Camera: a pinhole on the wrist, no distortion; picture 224 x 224 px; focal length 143.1 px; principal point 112.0 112.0 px. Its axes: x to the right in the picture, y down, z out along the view. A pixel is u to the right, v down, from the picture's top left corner.
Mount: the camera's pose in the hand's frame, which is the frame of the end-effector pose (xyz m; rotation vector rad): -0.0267 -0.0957 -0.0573 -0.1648 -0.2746 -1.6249
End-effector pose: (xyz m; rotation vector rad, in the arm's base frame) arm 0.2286 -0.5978 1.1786 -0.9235 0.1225 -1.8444
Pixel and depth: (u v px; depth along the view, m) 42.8 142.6 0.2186
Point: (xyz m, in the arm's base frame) 0.3549 -0.5997 1.2458
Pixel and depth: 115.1 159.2 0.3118
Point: 0.3632 -0.5549 1.3955
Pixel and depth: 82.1 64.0 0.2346
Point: 0.3597 -0.4656 1.2110
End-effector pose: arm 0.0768 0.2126 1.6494 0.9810 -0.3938 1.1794
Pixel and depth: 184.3 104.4 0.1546
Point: 0.1974 0.0869 1.6198
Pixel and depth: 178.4 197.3 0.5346
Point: 0.4705 -0.0979 2.0338
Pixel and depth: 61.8 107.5 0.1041
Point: 0.1000 0.1652 1.6296
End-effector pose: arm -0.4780 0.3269 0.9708 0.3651 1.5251 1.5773
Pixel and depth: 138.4 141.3 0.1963
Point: -0.3421 0.4083 0.9284
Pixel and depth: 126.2 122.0 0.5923
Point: -0.0795 0.6550 1.0942
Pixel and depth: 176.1 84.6 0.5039
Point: 0.0329 0.4886 0.9744
